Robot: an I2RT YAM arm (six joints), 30 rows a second.
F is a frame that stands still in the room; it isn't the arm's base.
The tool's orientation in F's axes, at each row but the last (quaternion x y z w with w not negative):
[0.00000 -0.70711 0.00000 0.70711]
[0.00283 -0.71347 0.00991 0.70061]
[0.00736 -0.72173 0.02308 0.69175]
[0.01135 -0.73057 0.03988 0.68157]
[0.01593 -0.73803 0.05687 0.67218]
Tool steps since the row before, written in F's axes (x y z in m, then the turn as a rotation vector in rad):
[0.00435 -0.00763 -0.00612 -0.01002 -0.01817 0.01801]
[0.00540 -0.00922 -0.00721 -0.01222 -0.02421 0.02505]
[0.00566 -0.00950 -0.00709 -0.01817 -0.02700 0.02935]
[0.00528 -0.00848 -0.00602 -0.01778 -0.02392 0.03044]
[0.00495 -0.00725 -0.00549 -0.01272 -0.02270 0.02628]
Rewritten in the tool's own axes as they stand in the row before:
[-0.00612 -0.00763 -0.00435 0.01801 -0.01817 0.01002]
[-0.00740 -0.00924 -0.00510 0.02503 -0.02424 0.01220]
[-0.00753 -0.00957 -0.00494 0.02952 -0.02687 0.01808]
[-0.00669 -0.00857 -0.00422 0.03069 -0.02388 0.01739]
[-0.00632 -0.00735 -0.00364 0.02614 -0.02291 0.01263]

